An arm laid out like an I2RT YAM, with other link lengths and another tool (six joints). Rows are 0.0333 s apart.
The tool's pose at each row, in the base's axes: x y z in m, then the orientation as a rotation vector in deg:
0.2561, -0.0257, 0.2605, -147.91, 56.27, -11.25
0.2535, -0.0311, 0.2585, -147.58, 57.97, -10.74
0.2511, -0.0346, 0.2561, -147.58, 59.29, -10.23
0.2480, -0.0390, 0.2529, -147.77, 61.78, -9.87
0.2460, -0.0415, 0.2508, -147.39, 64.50, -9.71
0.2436, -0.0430, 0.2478, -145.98, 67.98, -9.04
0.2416, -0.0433, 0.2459, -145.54, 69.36, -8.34
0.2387, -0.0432, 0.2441, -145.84, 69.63, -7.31
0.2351, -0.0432, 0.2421, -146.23, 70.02, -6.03
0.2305, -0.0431, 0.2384, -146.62, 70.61, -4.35
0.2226, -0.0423, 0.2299, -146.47, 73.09, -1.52
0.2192, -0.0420, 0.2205, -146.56, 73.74, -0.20
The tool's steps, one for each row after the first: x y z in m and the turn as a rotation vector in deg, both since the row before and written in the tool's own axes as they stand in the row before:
0.0016, 0.0061, -0.0004, -0.38, -0.01, 1.24
0.0006, 0.0048, 0.0006, -0.56, -0.01, 0.89
0.0008, 0.0061, 0.0010, -1.11, 0.43, 1.53
0.0004, 0.0037, 0.0008, -0.69, 0.48, 1.81
-0.0005, 0.0036, 0.0019, -0.26, 0.07, 2.66
-0.0010, 0.0023, 0.0012, -0.33, -0.21, 1.06
-0.0018, 0.0027, 0.0011, -0.62, -0.49, 0.18
-0.0022, 0.0033, 0.0011, -0.81, -0.59, 0.25
-0.0027, 0.0045, 0.0026, -1.00, -0.77, 0.41
-0.0049, 0.0080, 0.0069, -1.60, -1.13, 1.85
-0.0013, 0.0049, 0.0086, -0.71, -0.60, 0.50

